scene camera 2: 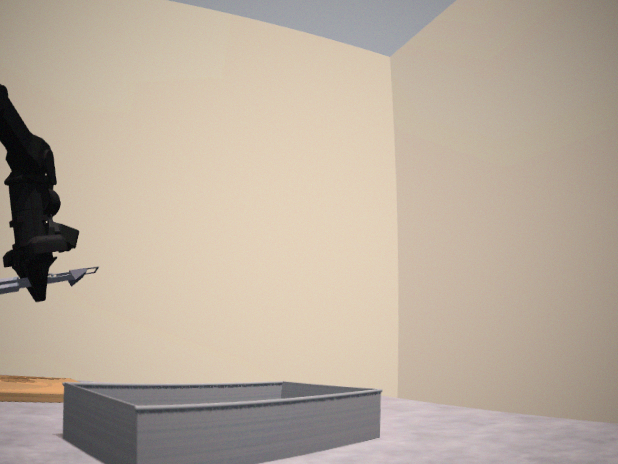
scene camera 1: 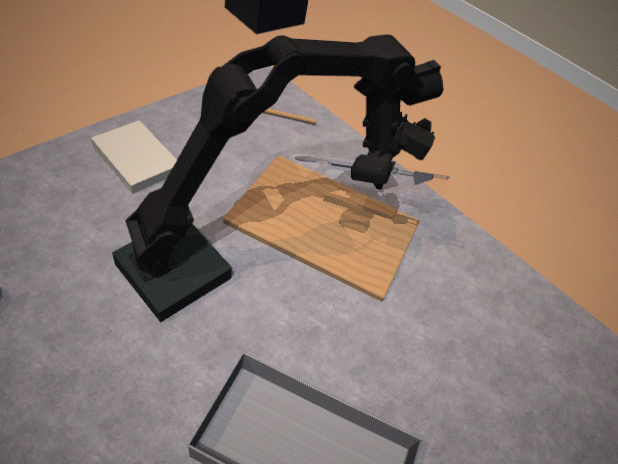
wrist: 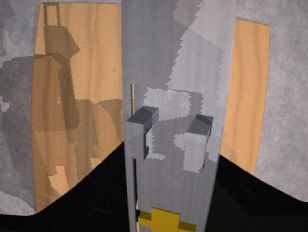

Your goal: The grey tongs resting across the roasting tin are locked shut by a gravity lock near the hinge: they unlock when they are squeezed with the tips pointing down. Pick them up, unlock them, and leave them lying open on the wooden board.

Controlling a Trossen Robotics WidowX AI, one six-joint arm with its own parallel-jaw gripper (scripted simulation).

My gripper shows in scene camera 2 (40,301), in scene camera 1 and in the wrist view. A cream block shows in scene camera 1 (135,155); in scene camera 2 it is out of frame, in the wrist view it is out of frame. The same spot on my gripper: (wrist: 103,193) is (scene camera 1: 391,160).
